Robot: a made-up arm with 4 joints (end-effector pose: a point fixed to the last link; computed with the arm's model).
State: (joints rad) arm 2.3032 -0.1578 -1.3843 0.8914
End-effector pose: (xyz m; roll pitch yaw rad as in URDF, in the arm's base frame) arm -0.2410 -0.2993 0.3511 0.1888 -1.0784 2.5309
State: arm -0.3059 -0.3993 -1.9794 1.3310
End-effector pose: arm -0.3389 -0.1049 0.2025 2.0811 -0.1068 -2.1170
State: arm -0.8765 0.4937 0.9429 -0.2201
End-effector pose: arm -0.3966 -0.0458 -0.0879 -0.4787 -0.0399 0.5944
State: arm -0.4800 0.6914 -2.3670 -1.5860
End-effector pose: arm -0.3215 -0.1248 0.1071 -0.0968 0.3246 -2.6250
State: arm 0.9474 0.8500 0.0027 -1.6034
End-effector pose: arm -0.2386 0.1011 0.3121 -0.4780 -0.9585 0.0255
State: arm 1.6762 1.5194 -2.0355 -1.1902
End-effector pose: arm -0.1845 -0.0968 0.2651 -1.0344 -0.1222 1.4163
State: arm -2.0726 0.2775 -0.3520 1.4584
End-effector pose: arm -0.3251 -0.4506 0.0342 -2.2166 0.2683 -1.4765
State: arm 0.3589 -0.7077 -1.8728 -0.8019
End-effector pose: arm -0.3019 -0.1063 0.2779 -0.0542 -0.7545 2.7692
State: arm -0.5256 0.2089 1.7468 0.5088
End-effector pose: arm -0.3225 0.0702 0.0477 0.7858 0.1737 -0.0454
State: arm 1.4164 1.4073 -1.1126 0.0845
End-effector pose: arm -0.1977 0.0202 0.2622 0.0825 0.1626 0.8031
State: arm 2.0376 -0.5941 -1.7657 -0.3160
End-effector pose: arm -0.2339 -0.2754 0.3071 -1.8168 -1.1457 -2.5932
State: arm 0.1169 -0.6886 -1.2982 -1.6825
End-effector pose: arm -0.3575 -0.0569 0.2928 -0.0150 -0.8068 1.8100
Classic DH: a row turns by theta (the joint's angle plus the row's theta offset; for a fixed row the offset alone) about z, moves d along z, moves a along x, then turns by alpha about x. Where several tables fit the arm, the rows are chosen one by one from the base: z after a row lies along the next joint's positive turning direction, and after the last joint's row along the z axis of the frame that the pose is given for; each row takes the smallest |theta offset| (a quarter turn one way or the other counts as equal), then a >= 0, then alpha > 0; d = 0 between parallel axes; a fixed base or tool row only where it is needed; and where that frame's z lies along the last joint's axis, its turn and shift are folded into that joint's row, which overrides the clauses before.
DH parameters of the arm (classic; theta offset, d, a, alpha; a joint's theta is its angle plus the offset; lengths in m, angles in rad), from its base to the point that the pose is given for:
base (fixed): -1.1928 0.0241 0.0894 -2.0611
joint 1: -1.3859 -0.3508 -0.0222 -1.9024
joint 2: -1.067 -0.212 -0.0686 1.5004
joint 3: 0 -0.0143 -0.0956 1.6412
joint 4: 0.81 0.0588 -0.0027 1.3508
tool (fixed): 0.9376 -0.0129 0 0

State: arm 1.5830 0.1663 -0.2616 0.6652
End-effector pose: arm -0.2087 -0.1059 0.4848 1.8884 -0.5424 1.0529
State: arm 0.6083 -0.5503 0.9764 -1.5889
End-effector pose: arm -0.2188 0.0755 0.3639 -0.2788 0.4470 -0.1218
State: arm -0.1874 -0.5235 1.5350 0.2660
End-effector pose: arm -0.3025 0.1176 0.1331 0.4559 0.9862 -0.4220
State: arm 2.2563 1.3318 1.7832 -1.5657
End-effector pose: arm -0.0249 -0.3184 0.3135 -0.8428 0.2709 -2.7912
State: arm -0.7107 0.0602 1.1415 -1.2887
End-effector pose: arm -0.3861 0.0168 -0.0203 -1.1538 -0.4345 0.3344
